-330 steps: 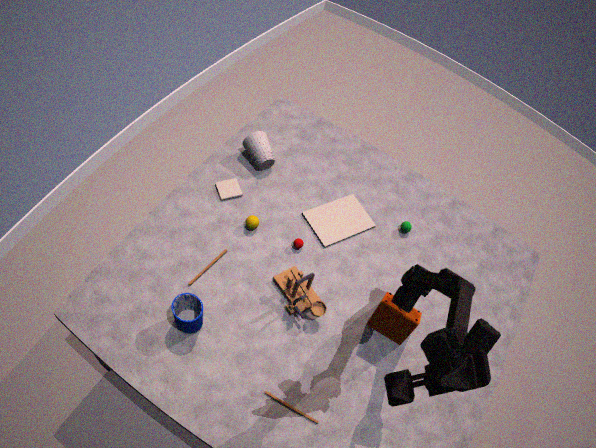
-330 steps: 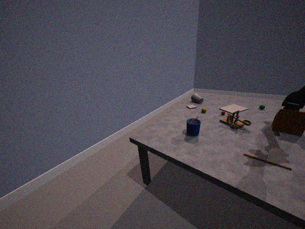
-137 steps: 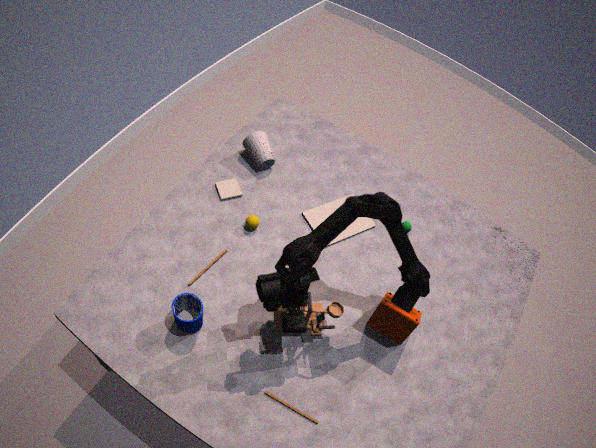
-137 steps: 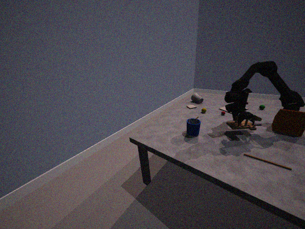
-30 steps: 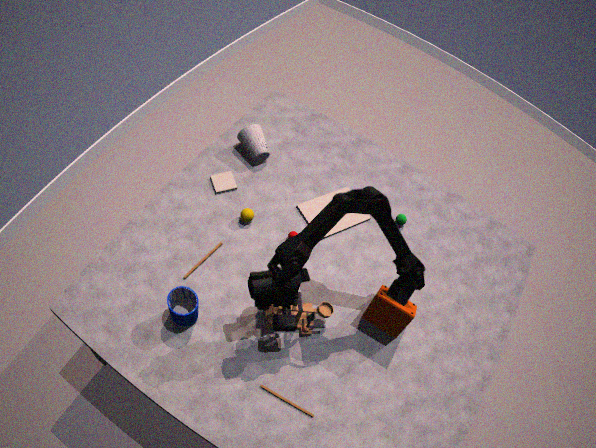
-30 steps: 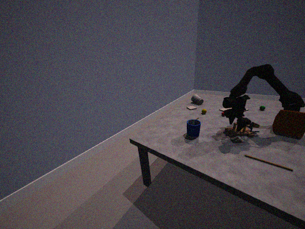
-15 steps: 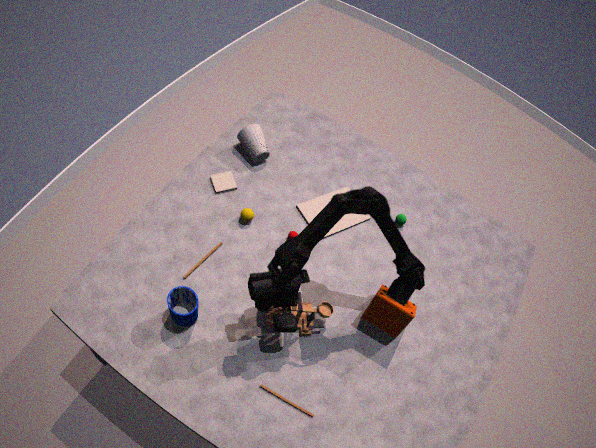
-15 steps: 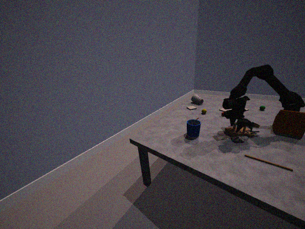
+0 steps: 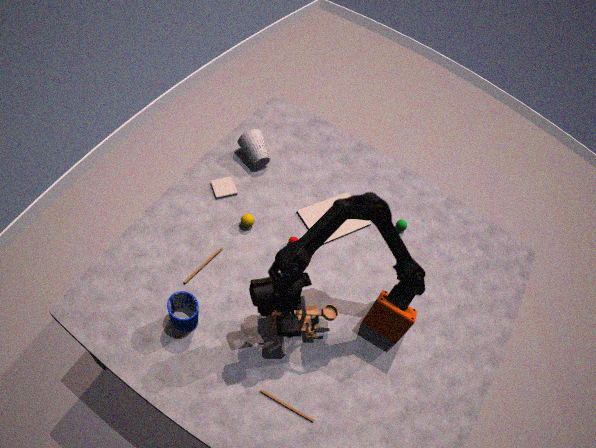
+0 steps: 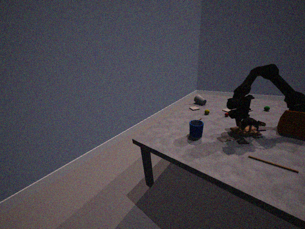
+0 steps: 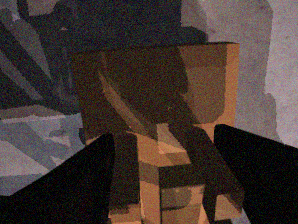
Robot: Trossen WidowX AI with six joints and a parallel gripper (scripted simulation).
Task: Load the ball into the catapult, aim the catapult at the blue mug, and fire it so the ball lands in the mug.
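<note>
Now: the red ball 24 cm to the right of my gripper tip, 15 cm ahead of it and 3 cm below it. From my gripper tip the other things lie so: blue mug: 21 cm ahead, 20 cm to the left, 1 cm below; wooden catapult: 6 cm behind, 4 cm to the right, 2 cm above; yellow ball: 30 cm ahead, 19 cm to the right, 2 cm below.
</note>
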